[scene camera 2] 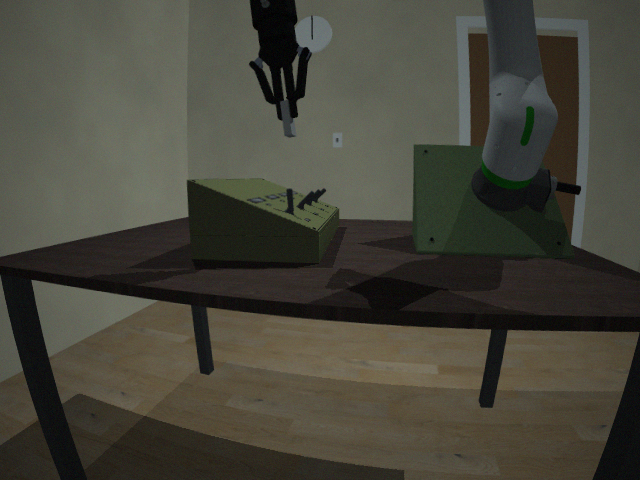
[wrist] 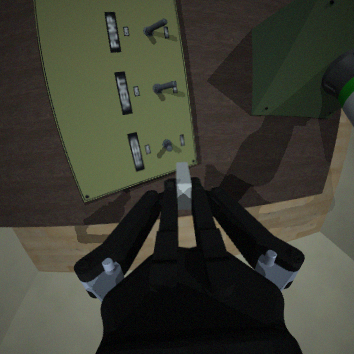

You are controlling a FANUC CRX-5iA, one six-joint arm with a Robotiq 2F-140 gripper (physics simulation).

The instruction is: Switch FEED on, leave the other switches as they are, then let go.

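Frame: origin at the arm's base, x ahead, y left, z up, level; centimetres.
Seen in the pictures: gripper, fingertip midpoint: (scene camera 2: 290, 136) (wrist: 181, 171); arm's base at its link origin: (scene camera 2: 501, 188) (wrist: 344, 71).
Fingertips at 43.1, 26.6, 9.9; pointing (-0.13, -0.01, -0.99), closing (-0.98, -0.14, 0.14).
Observation:
Pixels of each thing's middle, then the offset from my fingertips to it, as dx, dy, dz. Level surfaces: height alone.
- sloped green switch box at the middle of its body: (wrist: 121, 68) (scene camera 2: 278, 216) +11.9, -16.8, -18.1
- VENT lever at the middle of its body: (wrist: 165, 85) (scene camera 2: 306, 198) +2.3, -13.0, -13.2
- PUMP lever at the middle of its body: (wrist: 156, 25) +5.1, -24.7, -13.2
- dark table at its surface level: dz -24.0
The sloped green switch box (scene camera 2: 253, 235) (wrist: 80, 100) stands on the table. Its FEED lever (scene camera 2: 290, 200) (wrist: 167, 145) stands near vertical, tilted up the slope to the ON side, unlike the others. In the wrist view it is seen nearly end-on, between its two small labels. The VENT lever (wrist: 165, 87) and PUMP lever (wrist: 155, 27) lean to the OFF side; in the scene view the leaning levers overlap. My gripper (scene camera 2: 288, 129) (wrist: 181, 171) is shut and empty, high above the box and apart from the levers.
A larger green panel box (scene camera 2: 444, 201) (wrist: 285, 75) stands on the dark table (scene camera 2: 268, 289) (wrist: 220, 130) to the right. A second grey arm (scene camera 2: 519, 124) with a dark end is in front of it. A wall clock (scene camera 2: 321, 36) and a door (scene camera 2: 560, 103) are behind.

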